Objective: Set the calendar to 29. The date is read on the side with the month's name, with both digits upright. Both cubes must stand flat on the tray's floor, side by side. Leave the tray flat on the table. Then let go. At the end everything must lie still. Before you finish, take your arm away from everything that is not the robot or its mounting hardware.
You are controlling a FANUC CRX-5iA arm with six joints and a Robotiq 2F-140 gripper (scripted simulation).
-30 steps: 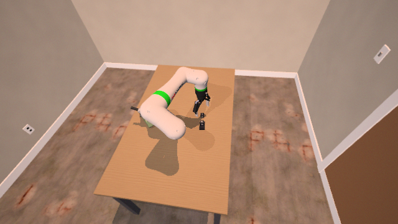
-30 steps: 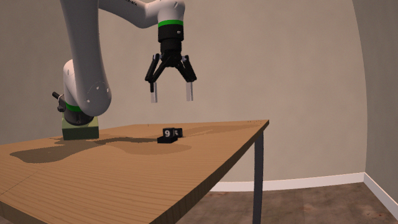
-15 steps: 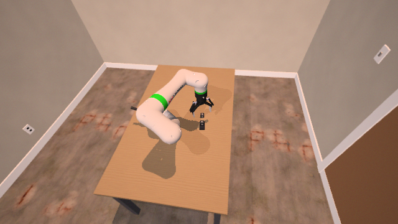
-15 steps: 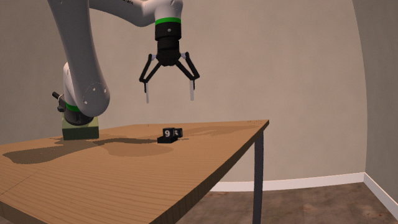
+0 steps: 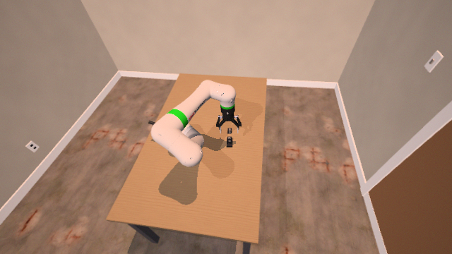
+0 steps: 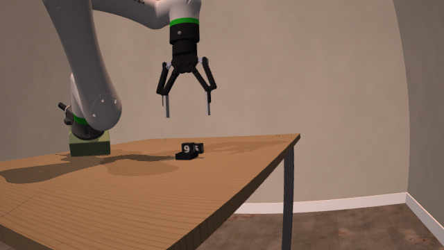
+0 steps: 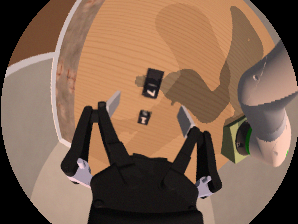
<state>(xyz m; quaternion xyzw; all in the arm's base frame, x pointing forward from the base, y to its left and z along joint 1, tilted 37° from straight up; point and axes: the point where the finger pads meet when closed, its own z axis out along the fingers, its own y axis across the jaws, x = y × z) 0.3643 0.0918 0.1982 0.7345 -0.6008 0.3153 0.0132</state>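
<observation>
Now: hand 12 cm above the black calendar tray and 2 cm to the left of it.
</observation>
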